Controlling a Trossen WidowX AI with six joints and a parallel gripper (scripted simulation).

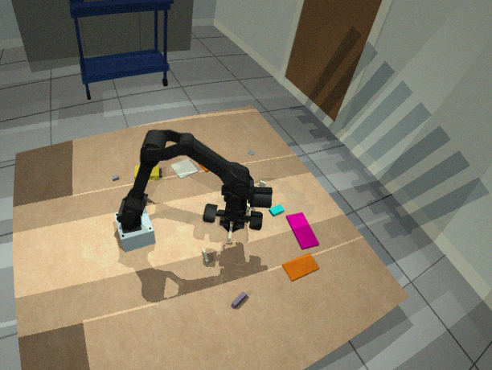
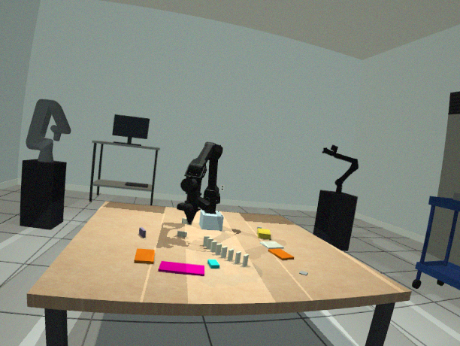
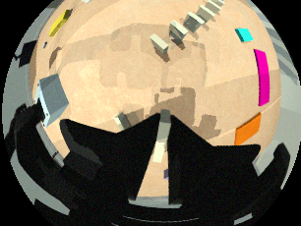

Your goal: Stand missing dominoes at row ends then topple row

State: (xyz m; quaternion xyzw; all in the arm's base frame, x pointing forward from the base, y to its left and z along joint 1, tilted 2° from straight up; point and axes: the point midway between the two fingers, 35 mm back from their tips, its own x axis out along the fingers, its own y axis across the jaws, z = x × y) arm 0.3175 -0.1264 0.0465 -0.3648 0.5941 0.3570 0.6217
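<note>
The orange slab is 22 cm ahead of my gripper tip, 17 cm to the right of it and 9 cm below it. Round my gripper tip: teal block: 25 cm ahead, 9 cm to the left, 9 cm below; then purple block: 5 cm behind, 22 cm to the right, 8 cm below; then magenta slab: 31 cm ahead, 3 cm to the right, 9 cm below.
</note>
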